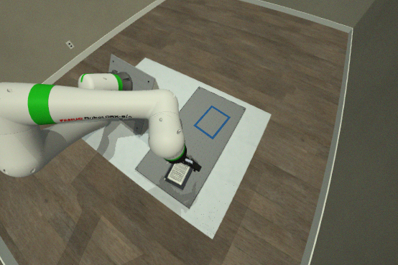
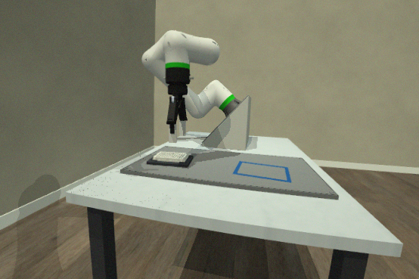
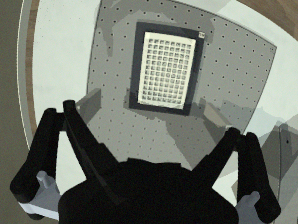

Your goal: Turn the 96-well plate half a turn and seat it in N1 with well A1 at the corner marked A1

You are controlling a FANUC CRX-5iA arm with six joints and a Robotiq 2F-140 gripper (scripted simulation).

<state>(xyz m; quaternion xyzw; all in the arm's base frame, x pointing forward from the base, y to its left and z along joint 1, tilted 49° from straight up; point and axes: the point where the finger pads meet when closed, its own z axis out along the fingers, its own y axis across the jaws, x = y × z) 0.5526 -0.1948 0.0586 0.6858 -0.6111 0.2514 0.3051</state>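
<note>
The white 96-well plate lies 90 mm below my hand, 30 mm to the right of it and 10 mm behind it. The rest, counted from my hand: white A1 corner mark (110 mm to the right, 100 mm below, 60 mm behind); then dark plate nest N1 (100 mm below, 30 mm to the right, 10 mm behind).
</note>
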